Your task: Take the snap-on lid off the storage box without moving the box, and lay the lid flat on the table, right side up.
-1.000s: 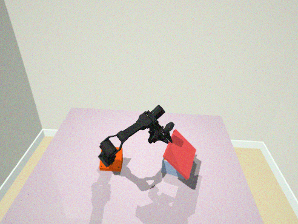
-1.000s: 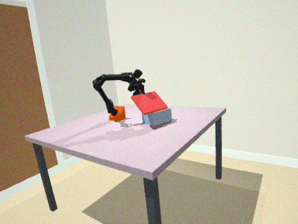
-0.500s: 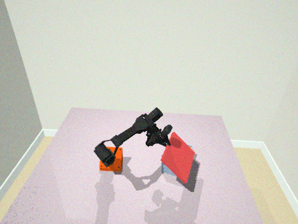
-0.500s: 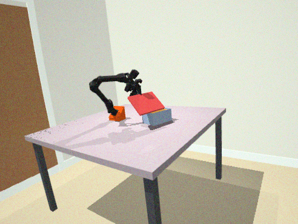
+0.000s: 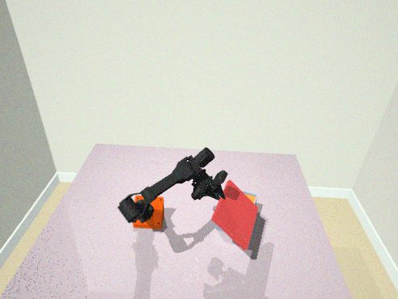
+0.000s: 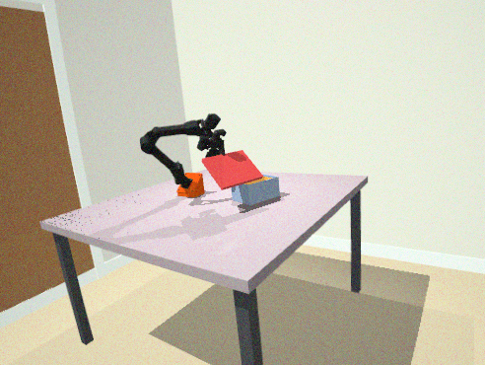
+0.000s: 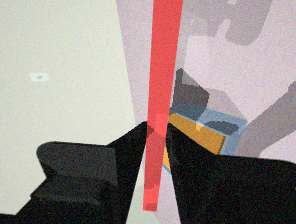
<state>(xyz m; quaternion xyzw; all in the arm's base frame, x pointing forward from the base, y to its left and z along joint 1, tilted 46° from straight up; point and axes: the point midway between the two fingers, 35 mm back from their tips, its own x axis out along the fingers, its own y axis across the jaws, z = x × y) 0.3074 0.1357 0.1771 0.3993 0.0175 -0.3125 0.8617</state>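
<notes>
The red lid is 60 mm ahead of my gripper tip, 10 mm to the right of it and 50 mm below it. Round my gripper tip: storage box: 70 mm ahead, 130 mm to the left, 190 mm below.
</notes>
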